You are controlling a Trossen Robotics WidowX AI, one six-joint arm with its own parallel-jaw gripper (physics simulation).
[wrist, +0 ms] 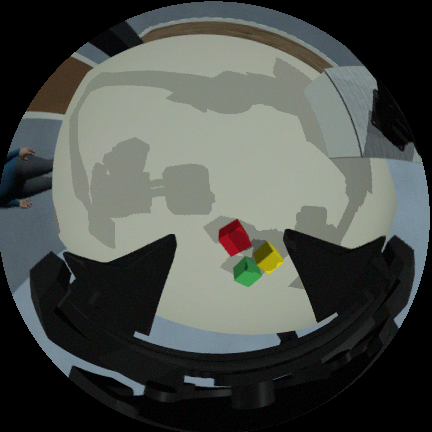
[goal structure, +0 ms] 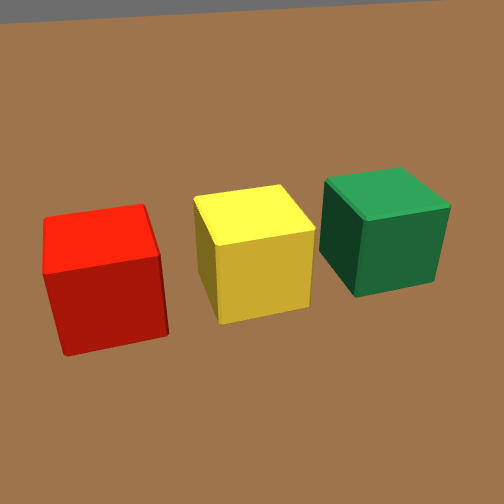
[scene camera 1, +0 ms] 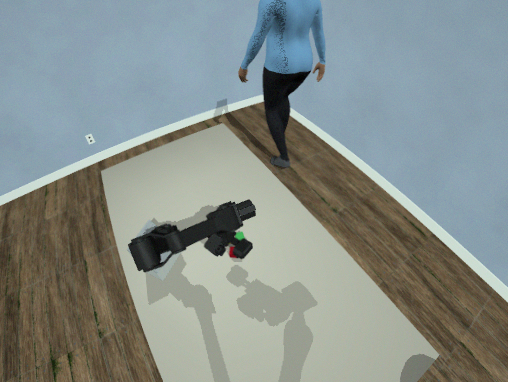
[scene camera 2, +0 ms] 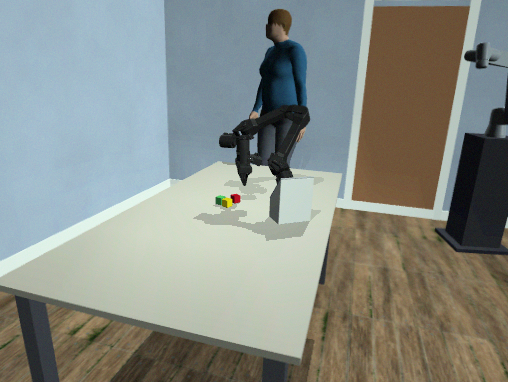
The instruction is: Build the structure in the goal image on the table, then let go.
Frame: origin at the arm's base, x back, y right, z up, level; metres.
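Seen in the pictures: gripper, between the fingertips: (wrist: 231,237) (scene camera 1: 228,251) (scene camera 2: 243,182); arm's base, origin of its link: (scene camera 2: 287,186).
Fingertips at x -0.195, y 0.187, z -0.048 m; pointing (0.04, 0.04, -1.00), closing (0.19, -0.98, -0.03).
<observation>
Offsets run from my fingertips to a thing's middle. Level surfaces: height alone.
A red cube @[dx -0.034, dy -0.015, dz -0.073 m] (scene camera 1: 233,252) (scene camera 2: 235,198) (wrist: 234,237), a yellow cube @[dx -0.063, dy -0.078, dz -0.073 m] (scene camera 2: 227,202) (wrist: 268,257) and a green cube @[dx -0.096, dy -0.051, dz -0.073 m] (scene camera 1: 240,235) (scene camera 2: 220,200) (wrist: 247,272) lie close together on the table. In the wrist view the yellow and green cubes are nearest each other, and the red one sits a little apart from them. The yellow cube does not show in scene camera 1, where the arm covers part of the group. My gripper (scene camera 2: 244,184) (wrist: 231,237) is open and empty, pointing down above the table. In the wrist view the cubes appear between its fingertips, well below them.
The table @[dz -0.089 m] (scene camera 1: 190,165) (scene camera 2: 165,265) (wrist: 240,165) bears a pale grey block (scene camera 2: 296,201) (wrist: 334,117) at the arm's base. A person (scene camera 1: 287,45) (scene camera 2: 283,75) stands beyond the table in each scene view. Another robot arm (scene camera 2: 496,122) stands on a dark pedestal at the right.
</observation>
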